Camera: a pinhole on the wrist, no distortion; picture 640 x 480 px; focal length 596.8 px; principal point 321.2 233.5 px. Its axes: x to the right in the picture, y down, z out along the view. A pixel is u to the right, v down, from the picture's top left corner.
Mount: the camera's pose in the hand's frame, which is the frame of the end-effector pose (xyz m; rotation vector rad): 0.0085 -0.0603 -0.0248 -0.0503 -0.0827 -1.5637
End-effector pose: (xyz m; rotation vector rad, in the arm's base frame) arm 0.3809 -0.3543 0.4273 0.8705 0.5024 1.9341
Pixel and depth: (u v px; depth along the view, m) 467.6 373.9 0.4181
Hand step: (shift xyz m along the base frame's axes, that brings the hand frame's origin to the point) 0.3423 0.1454 0.2221
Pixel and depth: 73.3 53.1 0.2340
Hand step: 0.1374 -0.0875 0.1436
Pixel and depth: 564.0 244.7 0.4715
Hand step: 0.4648 0.1079 0.1730
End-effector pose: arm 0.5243 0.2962 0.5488 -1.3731 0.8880 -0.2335
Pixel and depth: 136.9 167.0 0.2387
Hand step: 0.1097 0.1762 -0.0328
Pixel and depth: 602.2 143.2 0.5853
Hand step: 0.4217 0.4233 0.2632
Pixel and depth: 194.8 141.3 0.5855
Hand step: 0.2605 0.4927 -0.0958
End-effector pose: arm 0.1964 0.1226 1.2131 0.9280 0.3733 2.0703
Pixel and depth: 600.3 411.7 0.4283
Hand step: 0.3809 0.2145 0.2294
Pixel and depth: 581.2 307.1 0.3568
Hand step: 0.3363 0.1308 0.1576
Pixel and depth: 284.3 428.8 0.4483
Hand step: 0.2459 0.0855 0.3632
